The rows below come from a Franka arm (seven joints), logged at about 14 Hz.
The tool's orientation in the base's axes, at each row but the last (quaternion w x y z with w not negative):
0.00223 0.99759 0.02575 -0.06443
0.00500 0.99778 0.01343 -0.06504
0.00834 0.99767 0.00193 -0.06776
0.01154 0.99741 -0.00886 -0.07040
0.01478 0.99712 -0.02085 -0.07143
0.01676 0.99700 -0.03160 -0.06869
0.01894 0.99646 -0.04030 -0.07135
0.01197 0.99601 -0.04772 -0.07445
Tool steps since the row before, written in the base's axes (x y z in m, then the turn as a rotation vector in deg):
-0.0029 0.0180 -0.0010 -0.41 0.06 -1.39
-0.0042 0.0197 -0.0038 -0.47 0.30 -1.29
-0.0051 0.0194 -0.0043 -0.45 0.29 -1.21
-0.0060 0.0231 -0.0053 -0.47 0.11 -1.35
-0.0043 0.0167 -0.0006 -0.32 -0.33 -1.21
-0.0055 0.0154 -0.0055 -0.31 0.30 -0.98
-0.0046 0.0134 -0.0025 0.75 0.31 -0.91
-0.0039 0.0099 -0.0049 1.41 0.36 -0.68
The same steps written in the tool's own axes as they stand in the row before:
-0.0018 -0.0181 0.0012 -0.22 -0.08 1.43
-0.0032 -0.0198 0.0041 -0.29 -0.32 1.34
-0.0044 -0.0195 0.0046 -0.28 -0.31 1.25
-0.0056 -0.0231 0.0056 -0.28 -0.14 1.40
-0.0049 -0.0165 0.0008 -0.13 0.30 1.25
-0.0057 -0.0152 0.0058 -0.19 -0.32 1.00
-0.0053 -0.0131 0.0027 0.84 -0.41 0.78
-0.0041 -0.0096 0.0053 1.45 -0.51 0.46

